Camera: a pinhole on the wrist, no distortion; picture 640 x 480 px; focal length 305.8 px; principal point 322.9 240.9 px. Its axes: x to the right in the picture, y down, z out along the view. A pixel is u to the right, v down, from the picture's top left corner.
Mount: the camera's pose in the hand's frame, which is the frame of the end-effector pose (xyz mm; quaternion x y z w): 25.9 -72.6 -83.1 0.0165 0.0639 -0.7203 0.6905
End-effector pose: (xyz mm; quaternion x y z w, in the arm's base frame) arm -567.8 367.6 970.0 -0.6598 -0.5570 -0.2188 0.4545
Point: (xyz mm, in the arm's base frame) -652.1 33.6 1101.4
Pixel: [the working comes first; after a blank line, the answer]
In the camera's frame: 96.8 -104.6 -243.3

behind the camera
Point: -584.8 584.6 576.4
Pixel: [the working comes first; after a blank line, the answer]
In the camera's frame: -244.1 -266.5 421.0

146 47
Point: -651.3 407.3 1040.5
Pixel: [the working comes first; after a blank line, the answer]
In the camera's frame: 16.4 21.8 104.4

371 305
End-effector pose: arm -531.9 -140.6 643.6 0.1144 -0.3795 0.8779 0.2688
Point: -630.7 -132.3 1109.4
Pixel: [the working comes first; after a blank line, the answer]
In the camera's frame: 101.6 225.6 427.6

396 402
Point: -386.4 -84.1 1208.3
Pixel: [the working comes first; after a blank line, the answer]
In the camera's frame: 326.7 88.4 475.7

533 298
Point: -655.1 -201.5 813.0
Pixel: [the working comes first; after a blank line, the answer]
In the camera's frame: -105.9 101.3 241.2

189 369
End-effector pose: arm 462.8 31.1 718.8 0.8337 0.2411 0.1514 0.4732
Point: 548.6 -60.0 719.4
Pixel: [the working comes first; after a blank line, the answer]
In the camera's frame: -155.1 -21.9 171.9

47 202
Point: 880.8 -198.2 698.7
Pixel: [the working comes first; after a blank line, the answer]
In the camera's frame: -321.9 156.4 436.9

98 350
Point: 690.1 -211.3 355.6
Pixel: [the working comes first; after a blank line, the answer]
In the camera's frame: 12.8 -11.7 555.3

330 234
